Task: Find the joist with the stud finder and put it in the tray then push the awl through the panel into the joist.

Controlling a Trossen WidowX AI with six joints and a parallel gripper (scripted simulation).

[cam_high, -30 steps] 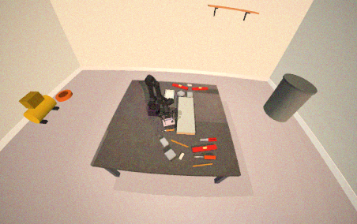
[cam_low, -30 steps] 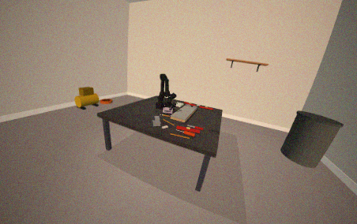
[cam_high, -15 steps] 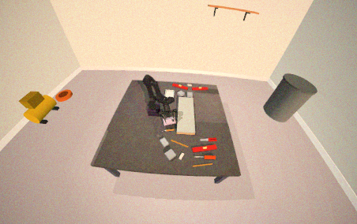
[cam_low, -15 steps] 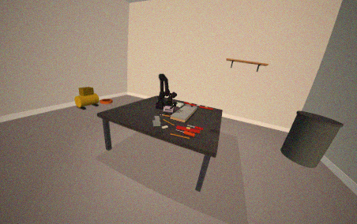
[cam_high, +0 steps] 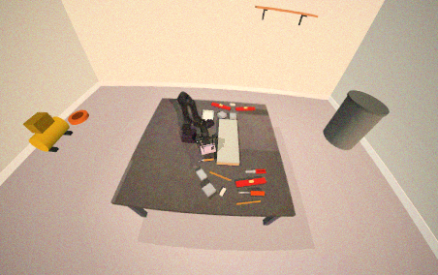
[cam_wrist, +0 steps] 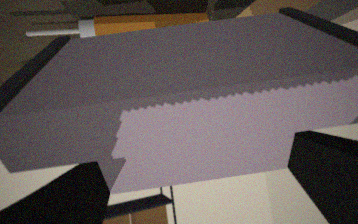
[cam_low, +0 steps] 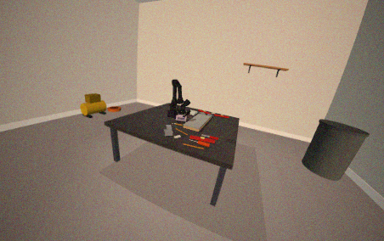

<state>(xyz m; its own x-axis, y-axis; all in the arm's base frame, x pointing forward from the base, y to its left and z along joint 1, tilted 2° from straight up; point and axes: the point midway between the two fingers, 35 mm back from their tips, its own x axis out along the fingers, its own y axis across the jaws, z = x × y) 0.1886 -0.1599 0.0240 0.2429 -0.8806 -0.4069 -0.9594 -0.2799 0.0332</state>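
Right now the awl is 30 mm behind my gripper tip, 60 mm to the right of it and 90 mm below it. The rest, counted from my gripper tip: white tray 10 mm behind, 510 mm to the left, 80 mm below; stud finder 10 mm ahead, 10 mm below.
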